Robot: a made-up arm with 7 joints.
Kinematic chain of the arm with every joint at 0, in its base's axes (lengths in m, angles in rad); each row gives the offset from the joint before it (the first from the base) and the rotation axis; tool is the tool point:
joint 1: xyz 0 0 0 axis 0 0.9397 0.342
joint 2: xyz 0 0 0 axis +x
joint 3: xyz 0 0 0 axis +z
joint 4: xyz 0.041 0 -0.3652 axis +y
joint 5: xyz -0.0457 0 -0.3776 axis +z
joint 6: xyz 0 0 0 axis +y
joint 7: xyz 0 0 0 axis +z
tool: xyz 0 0 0
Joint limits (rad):
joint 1: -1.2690..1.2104
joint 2: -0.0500..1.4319
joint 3: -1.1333..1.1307
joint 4: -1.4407..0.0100
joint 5: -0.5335..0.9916
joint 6: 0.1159..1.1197
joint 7: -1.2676..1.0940
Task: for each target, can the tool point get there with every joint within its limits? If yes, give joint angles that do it. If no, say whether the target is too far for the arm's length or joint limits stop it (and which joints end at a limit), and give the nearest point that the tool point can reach.
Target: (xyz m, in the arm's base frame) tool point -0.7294 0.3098 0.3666
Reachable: no: too far | nearest point -0.5731 0.4693 -0.0494 | short by 0.472 m
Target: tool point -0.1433 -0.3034 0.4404
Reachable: no: joint limits stop it (at a limit: joint 1, joint 2, joint 4) | nearest point 0.4415 -0.4153 0.1068 | short by 0.683 m
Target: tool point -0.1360 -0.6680 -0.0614
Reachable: no: joint limits stop it (at a limit: joint 1, joint 2, joint 3, joint 4) | nearest point -0.2002 -0.3997 -0.4230 | short by 0.455 m
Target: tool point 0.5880 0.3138 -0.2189
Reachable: yes | joints -0.5907 0.7957 -0.1745 -0.9397 0.8742 0.7897 -0.1143
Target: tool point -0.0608 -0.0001 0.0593
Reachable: no: joint limits stop it (at a limit: joint 1, joint 2, joint 3, joint 4) | nearest point -0.0549 0.4763 0.3860 | short by 0.578 m
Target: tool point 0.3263 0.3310 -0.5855
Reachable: yes | joints -0.3236 0.5449 -0.3321 -0.2872 0.2656 0.2086 -0.4728
